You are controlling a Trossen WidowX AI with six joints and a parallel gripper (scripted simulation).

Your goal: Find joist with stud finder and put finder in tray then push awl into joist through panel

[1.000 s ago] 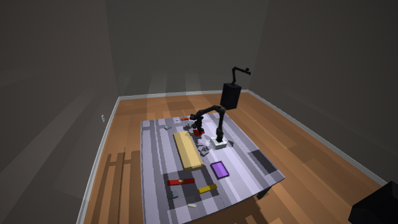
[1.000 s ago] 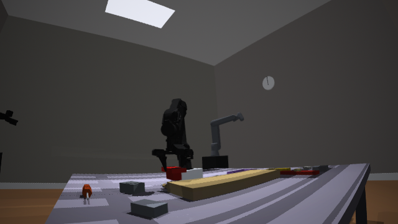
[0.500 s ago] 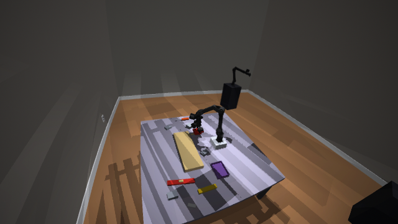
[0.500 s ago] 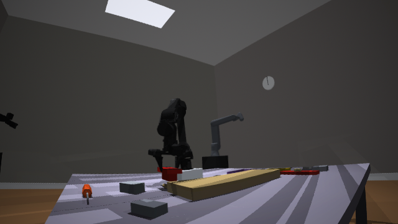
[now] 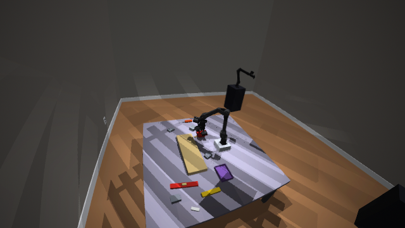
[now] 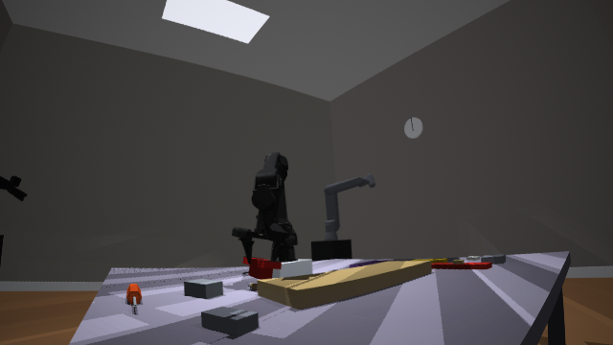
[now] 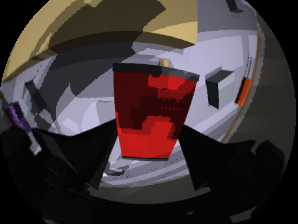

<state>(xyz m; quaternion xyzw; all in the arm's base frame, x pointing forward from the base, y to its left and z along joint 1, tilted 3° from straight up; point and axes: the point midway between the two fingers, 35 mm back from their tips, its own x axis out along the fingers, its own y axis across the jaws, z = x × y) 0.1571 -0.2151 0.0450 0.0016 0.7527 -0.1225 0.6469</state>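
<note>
My gripper tip is 60 mm above the awl and 30 mm to the left of it. Round my gripper tip: orange-handled tool 370 mm to the right, 80 mm ahead, 50 mm below; then red stud finder 30 mm below, 20 mm ahead, 10 mm to the right; then purple tray 520 mm to the left, 50 mm below, 40 mm ahead.
</note>
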